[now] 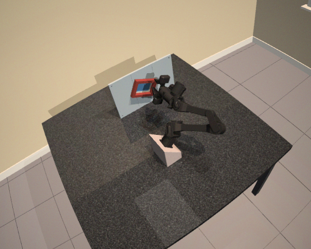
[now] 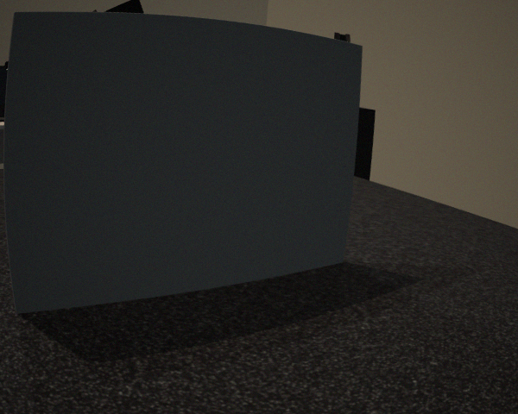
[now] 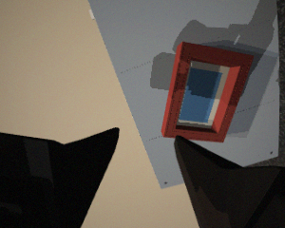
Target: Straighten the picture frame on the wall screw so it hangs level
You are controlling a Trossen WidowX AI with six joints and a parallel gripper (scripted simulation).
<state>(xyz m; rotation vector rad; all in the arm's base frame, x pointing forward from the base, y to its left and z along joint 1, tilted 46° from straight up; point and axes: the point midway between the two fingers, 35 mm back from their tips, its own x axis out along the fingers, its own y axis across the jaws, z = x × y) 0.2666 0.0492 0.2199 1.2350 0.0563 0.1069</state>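
Now: the picture frame 130 mm ahead of my gripper tip, 110 mm below it and 30 mm to the left of it. Round my gripper tip: grey wall panel (140 mm ahead, 120 mm below, 10 mm to the left).
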